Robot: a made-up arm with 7 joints. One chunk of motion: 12 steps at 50 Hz.
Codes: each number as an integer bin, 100 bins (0 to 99) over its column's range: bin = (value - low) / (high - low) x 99, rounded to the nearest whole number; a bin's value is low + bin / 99 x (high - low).
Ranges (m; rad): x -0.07..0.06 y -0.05..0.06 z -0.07..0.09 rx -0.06..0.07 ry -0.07..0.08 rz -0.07..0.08
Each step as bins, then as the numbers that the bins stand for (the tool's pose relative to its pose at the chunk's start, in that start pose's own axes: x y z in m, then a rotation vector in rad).
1 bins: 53 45 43 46 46 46
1 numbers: -0.0004 0.0000 -0.0005 0.0004 -0.0003 -0.0003
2 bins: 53 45 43 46 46 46
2 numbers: -0.0004 0.0000 -0.0005 0.0004 -0.0003 -0.0003
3 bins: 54 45 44 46 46 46
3 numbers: 0.0009 0.0000 0.0011 0.0004 -0.0003 -0.0003
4 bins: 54 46 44 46 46 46
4 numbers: 0.0009 0.0011 0.0011 0.0004 -0.0003 -0.0003
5 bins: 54 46 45 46 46 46
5 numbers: 0.0009 0.0011 0.0027 0.0004 -0.0003 -0.0003
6 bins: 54 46 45 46 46 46
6 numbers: 0.0009 0.0011 0.0027 0.0004 -0.0003 -0.0003
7 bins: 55 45 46 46 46 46
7 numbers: 0.0022 0.0000 0.0043 0.0004 -0.0003 -0.0003
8 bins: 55 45 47 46 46 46
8 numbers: 0.0022 0.0000 0.0060 0.0004 -0.0003 -0.0003
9 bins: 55 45 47 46 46 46
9 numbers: 0.0022 0.0000 0.0060 0.0004 -0.0003 -0.0003
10 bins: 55 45 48 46 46 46
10 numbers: 0.0022 0.0000 0.0076 0.0004 -0.0003 -0.0003
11 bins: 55 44 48 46 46 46
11 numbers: 0.0022 -0.0011 0.0076 0.0004 -0.0003 -0.0003
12 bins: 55 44 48 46 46 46
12 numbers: 0.0022 -0.0011 0.0076 0.0004 -0.0003 -0.0003
